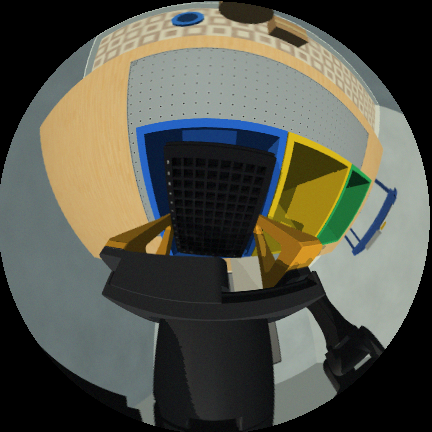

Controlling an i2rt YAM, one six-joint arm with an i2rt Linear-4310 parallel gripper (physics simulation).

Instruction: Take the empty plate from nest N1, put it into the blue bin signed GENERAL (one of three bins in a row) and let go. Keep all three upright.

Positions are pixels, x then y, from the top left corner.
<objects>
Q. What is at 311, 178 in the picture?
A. A yellow bin.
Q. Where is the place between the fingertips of the gripper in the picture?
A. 213, 217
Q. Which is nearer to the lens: the black plate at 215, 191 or the green bin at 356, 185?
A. The black plate.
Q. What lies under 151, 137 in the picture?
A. A blue bin.
</objects>
